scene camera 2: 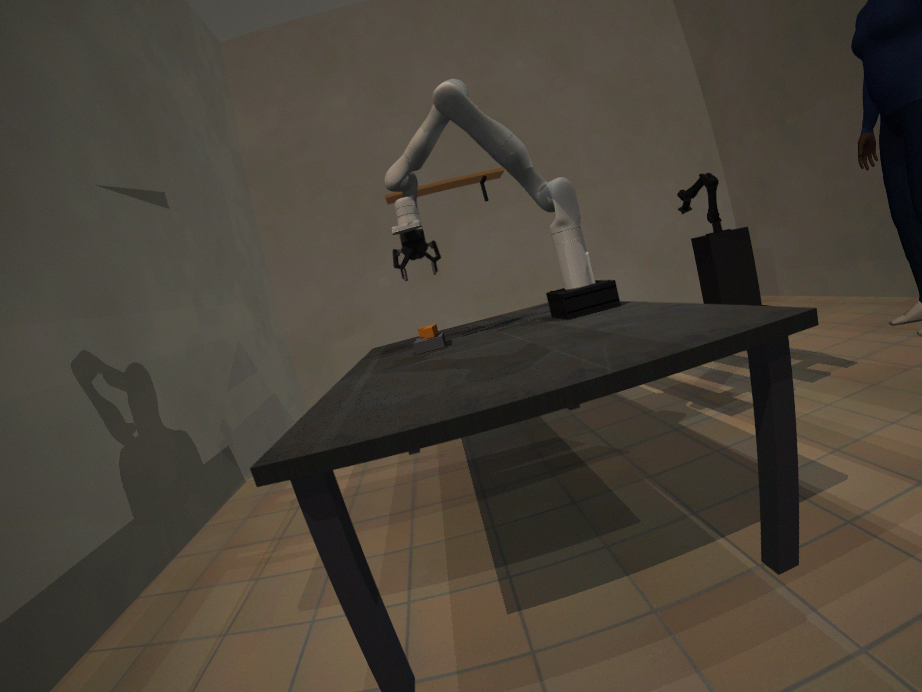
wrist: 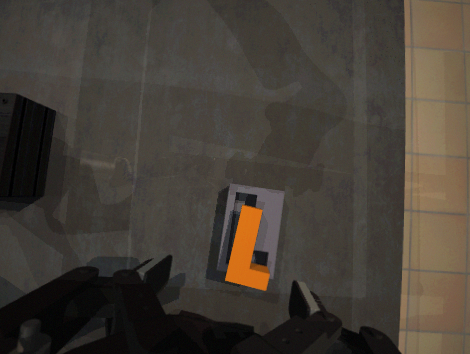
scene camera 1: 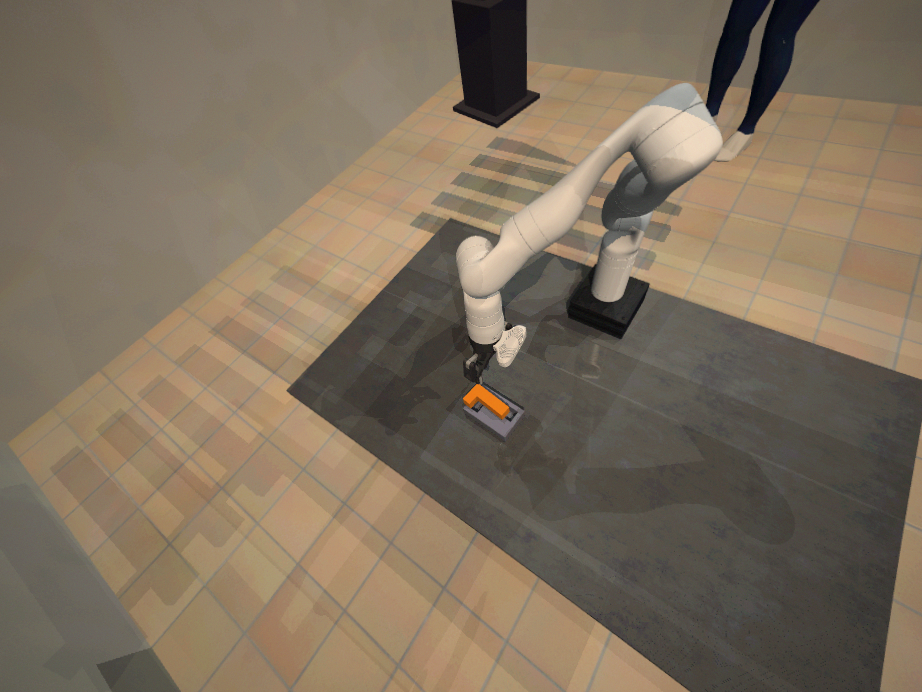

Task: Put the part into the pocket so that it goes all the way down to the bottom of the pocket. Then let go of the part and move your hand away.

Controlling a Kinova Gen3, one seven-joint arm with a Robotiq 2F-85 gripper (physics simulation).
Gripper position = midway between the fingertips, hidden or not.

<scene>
My gripper point(scene camera 2: 420, 277) is open and holds nothing. Also in view: an orange part point(scene camera 1: 478, 393). I also see a grey block with pocket point(scene camera 1: 504, 428).
The orange part also shows in the wrist view point(wrist: 240, 270). My gripper also shows in the wrist view point(wrist: 229, 281) and in scene camera 1 point(scene camera 1: 491, 368). The grey block with pocket shows as well in the wrist view point(wrist: 270, 201).
</scene>
